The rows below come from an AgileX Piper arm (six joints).
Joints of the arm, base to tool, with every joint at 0 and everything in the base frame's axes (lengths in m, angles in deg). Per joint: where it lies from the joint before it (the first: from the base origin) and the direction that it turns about. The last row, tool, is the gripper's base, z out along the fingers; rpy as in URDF.
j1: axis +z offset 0 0 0.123
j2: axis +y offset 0 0 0
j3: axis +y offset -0.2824 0 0.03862
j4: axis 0.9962 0 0.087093 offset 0.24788 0 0.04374
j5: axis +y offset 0 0 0
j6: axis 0.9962 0 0.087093 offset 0.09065 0 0.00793
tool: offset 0 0 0 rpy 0 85 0
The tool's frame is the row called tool.
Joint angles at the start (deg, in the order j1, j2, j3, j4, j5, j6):
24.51, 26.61, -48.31, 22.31, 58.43, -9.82
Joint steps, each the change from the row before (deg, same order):
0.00, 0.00, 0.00, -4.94, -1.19, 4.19
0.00, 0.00, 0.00, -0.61, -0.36, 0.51
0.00, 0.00, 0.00, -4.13, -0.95, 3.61
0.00, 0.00, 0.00, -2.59, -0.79, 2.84
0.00, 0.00, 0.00, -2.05, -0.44, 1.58
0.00, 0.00, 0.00, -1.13, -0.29, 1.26
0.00, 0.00, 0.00, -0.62, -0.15, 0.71
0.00, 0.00, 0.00, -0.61, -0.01, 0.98
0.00, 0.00, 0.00, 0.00, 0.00, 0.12
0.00, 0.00, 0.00, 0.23, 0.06, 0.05
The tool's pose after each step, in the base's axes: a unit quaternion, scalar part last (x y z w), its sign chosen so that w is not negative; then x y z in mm. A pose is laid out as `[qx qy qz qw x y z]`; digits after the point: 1 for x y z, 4 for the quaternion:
[-0.2155 0.8310 0.2292 0.4589 41.3 43.9 373.2]
[-0.2114 0.8311 0.2265 0.4618 42.0 43.3 373.5]
[-0.1861 0.8370 0.2078 0.4708 45.5 38.9 373.5]
[-0.1658 0.8396 0.1991 0.4774 47.8 36.1 374.0]
[-0.1551 0.8409 0.1893 0.4827 49.4 33.9 374.2]
[-0.1463 0.8417 0.1857 0.4854 50.3 32.6 374.5]
[-0.1413 0.8421 0.1838 0.4869 50.7 32.0 374.6]
[-0.1346 0.8434 0.1829 0.4869 51.1 31.3 374.5]
[-0.1337 0.8436 0.1834 0.4867 51.1 31.3 374.5]
[-0.1332 0.8439 0.1854 0.4856 50.9 31.5 374.5]

